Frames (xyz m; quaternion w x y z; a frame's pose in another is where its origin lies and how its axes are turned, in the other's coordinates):
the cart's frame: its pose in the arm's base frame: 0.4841 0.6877 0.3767 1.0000 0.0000 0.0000 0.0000
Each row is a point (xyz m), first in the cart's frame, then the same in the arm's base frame.
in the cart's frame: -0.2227 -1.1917 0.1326
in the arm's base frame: 0.2614 -0.5040 0.5093
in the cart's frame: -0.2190 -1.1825 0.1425
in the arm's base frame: 0.2651 -0.4948 0.5192
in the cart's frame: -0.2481 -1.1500 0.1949
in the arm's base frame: 0.2360 -0.4623 0.5716
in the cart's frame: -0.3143 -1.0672 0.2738
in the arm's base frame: 0.1698 -0.3795 0.6505
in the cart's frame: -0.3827 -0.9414 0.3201
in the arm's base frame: 0.1014 -0.2537 0.6968
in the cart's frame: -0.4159 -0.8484 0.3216
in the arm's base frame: 0.0682 -0.1607 0.6983
